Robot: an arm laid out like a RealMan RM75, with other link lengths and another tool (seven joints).
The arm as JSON. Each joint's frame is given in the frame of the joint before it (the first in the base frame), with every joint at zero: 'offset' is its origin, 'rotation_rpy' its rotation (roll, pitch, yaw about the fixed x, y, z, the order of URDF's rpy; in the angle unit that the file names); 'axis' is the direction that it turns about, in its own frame. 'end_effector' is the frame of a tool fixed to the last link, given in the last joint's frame.
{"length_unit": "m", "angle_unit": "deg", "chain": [
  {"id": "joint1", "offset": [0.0, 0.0, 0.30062], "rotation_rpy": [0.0, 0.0, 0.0], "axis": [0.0, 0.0, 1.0]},
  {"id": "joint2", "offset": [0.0, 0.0, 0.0], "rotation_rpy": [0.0, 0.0, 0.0], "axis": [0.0, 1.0, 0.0]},
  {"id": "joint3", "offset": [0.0, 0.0, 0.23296], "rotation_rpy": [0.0, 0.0, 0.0], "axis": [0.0, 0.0, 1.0]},
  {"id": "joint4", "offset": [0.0, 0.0, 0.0], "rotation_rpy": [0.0, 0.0, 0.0], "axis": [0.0, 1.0, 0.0]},
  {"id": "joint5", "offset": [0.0, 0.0, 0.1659], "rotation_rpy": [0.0, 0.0, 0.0], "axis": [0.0, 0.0, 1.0]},
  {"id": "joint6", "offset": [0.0, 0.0, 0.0], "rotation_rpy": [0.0, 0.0, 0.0], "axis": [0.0, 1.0, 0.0]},
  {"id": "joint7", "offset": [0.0, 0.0, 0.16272], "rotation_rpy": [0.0, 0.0, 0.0], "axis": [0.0, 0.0, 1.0]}
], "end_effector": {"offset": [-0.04, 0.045, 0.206], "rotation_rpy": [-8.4, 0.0, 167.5]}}
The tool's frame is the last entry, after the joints.
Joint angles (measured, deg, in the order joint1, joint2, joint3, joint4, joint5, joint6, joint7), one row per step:
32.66 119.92 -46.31 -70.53 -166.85 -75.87 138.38
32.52 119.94 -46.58 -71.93 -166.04 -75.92 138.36
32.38 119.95 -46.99 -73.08 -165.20 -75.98 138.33
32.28 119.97 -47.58 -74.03 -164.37 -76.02 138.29
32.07 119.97 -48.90 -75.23 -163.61 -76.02 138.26
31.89 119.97 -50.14 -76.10 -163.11 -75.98 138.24
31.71 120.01 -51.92 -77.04 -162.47 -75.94 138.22
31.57 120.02 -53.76 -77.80 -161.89 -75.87 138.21
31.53 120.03 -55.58 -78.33 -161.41 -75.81 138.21
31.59 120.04 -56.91 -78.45 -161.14 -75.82 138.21
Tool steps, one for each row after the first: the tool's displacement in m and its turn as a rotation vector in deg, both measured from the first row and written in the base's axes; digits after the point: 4 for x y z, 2 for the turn. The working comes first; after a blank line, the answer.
Tool pose at each row, in the base's axes (x y z in m, rotation vector in deg; the steps are taken from these numbers as rounded here):
0.3547 0.4537 -0.0254 56.97 128.91 67.43
0.3473 0.4598 -0.0208 56.14 129.57 68.90
0.3400 0.4646 -0.0180 55.28 130.33 69.97
0.3325 0.4683 -0.0168 54.27 131.20 70.71
0.3244 0.4716 -0.0165 52.29 132.11 71.27
0.3184 0.4734 -0.0172 50.52 132.80 71.51
0.3101 0.4745 -0.0203 48.13 133.84 71.41
0.3023 0.4750 -0.0244 45.74 134.85 71.09
0.2950 0.4746 -0.0296 43.43 135.84 70.51
0.2904 0.4732 -0.0348 41.85 136.54 69.72

-0.0074 0.0061 0.0046 0.80 0.09 1.19
-0.0147 0.0109 0.0074 1.31 0.24 2.32
-0.0222 0.0146 0.0086 1.54 0.37 3.48
-0.0303 0.0179 0.0089 1.40 0.01 5.05
-0.0363 0.0197 0.0082 1.11 -0.40 6.31
-0.0446 0.0208 0.0051 0.42 -0.88 7.96
-0.0524 0.0213 0.0010 -0.41 -1.36 9.54
-0.0597 0.0209 -0.0042 -1.40 -1.81 11.01
-0.0643 0.0195 -0.0094 -2.35 -2.11 11.93

